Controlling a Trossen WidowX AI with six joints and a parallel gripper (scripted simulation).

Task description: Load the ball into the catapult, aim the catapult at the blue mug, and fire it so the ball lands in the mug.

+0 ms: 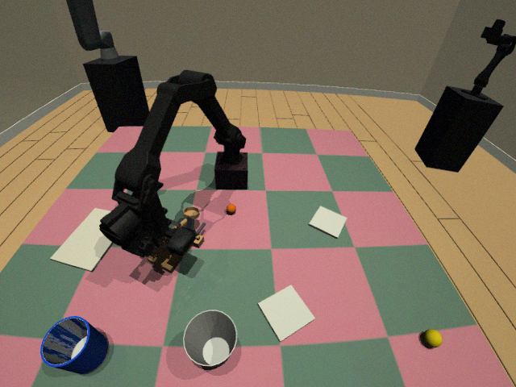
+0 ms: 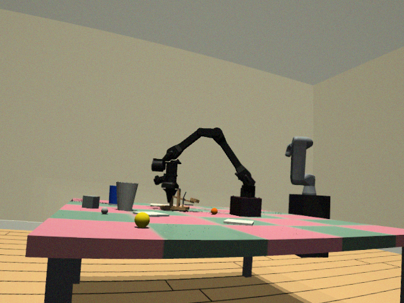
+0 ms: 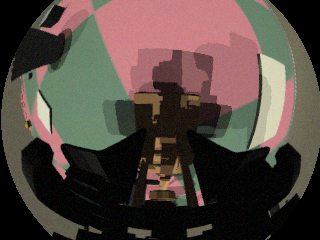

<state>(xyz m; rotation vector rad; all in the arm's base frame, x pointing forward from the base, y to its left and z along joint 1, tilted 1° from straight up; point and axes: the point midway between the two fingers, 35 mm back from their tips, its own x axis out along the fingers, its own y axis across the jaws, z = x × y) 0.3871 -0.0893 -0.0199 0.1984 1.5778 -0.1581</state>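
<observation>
The orange ball lies 210 mm behind my gripper tip, 130 mm to the left of it and 20 mm below it. Also, from my gripper tip: blue mug: 270 mm ahead, 70 mm to the right, 10 mm below; then grey cup: 200 mm to the left, 200 mm ahead, 10 mm below; then wooden catapult: 70 mm behind, 30 mm to the left, 20 mm above.
</observation>
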